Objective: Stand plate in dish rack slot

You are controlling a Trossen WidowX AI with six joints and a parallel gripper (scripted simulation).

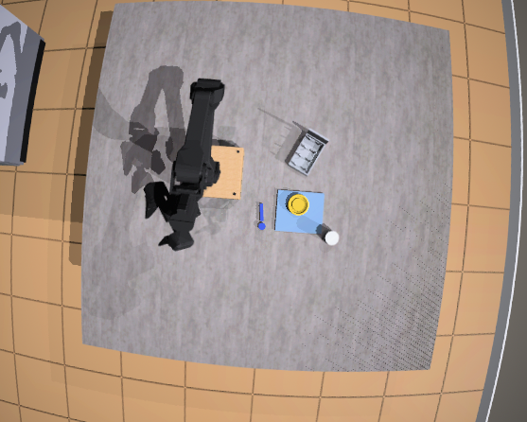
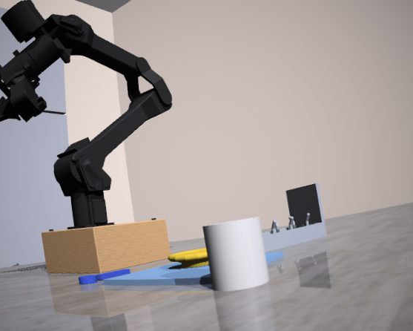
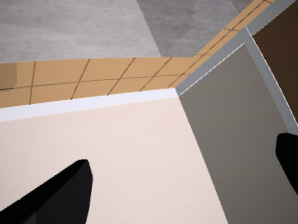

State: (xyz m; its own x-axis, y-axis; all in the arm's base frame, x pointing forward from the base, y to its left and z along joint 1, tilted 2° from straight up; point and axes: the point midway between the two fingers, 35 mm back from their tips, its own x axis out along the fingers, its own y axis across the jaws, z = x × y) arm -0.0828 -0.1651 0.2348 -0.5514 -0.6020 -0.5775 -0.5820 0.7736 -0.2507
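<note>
The yellow plate is 39 cm ahead of my gripper tip, 27 cm below it and 12 cm to the left of it. The rest, counted from my gripper tip: grey dish rack (40 cm ahead, 29 cm to the left, 27 cm below); then blue spoon (29 cm below, 28 cm ahead, 6 cm to the left); then white cup (51 cm ahead, 26 cm below, 3 cm to the left).
</note>
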